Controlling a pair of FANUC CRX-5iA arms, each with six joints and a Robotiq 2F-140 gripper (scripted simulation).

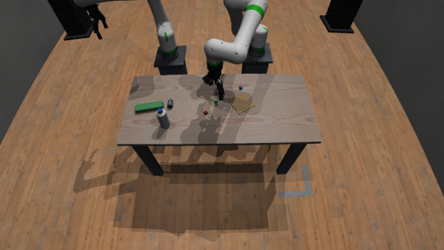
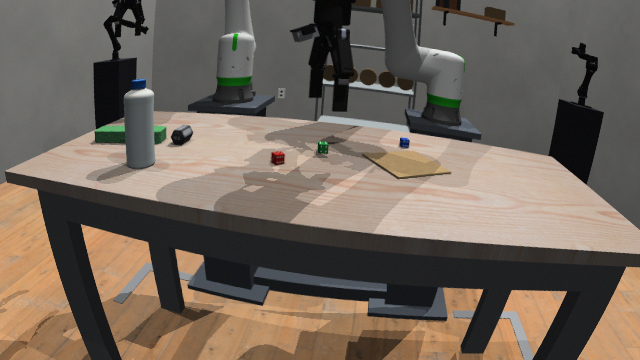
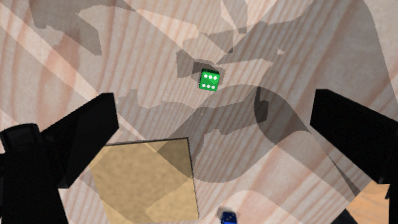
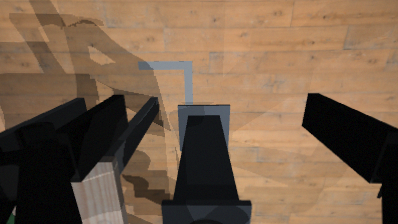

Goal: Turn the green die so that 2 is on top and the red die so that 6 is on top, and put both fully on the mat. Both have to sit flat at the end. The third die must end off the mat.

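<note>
My left hand is 10 cm above the green die. From my left hand the other things lie so: blue die: 18 cm to the left, 12 cm behind, 10 cm below; then tan mat: 18 cm to the left, 11 cm below, 2 cm ahead; then red die: 10 cm below, 10 cm ahead, 8 cm to the right.
</note>
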